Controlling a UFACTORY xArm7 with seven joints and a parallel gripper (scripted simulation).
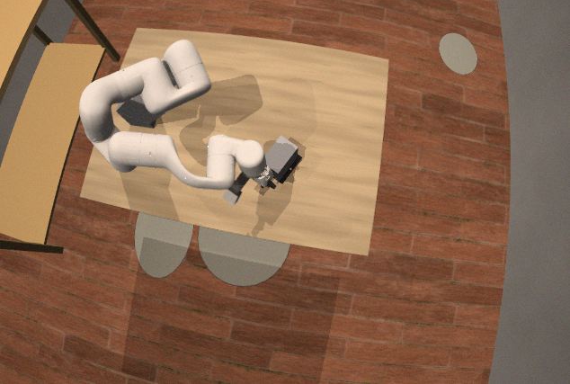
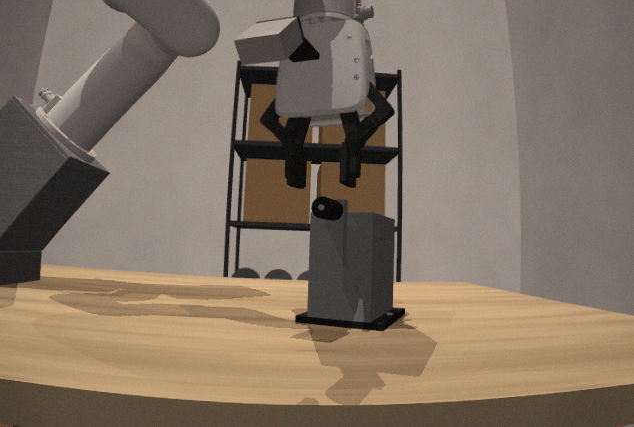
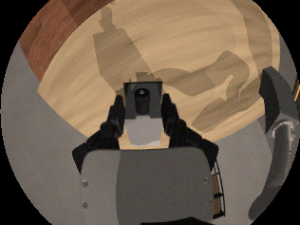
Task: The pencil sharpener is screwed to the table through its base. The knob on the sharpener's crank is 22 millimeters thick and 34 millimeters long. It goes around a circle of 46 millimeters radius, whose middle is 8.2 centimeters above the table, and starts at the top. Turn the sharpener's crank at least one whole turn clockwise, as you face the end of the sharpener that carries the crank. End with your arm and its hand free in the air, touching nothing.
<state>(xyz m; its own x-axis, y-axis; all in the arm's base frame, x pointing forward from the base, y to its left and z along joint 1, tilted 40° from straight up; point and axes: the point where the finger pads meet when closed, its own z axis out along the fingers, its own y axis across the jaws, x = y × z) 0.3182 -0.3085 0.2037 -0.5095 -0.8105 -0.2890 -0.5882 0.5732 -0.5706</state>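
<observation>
Right now the black crank knob is 4 cm below my hand, 1 cm to the left of it and 1 cm ahead of it.
</observation>
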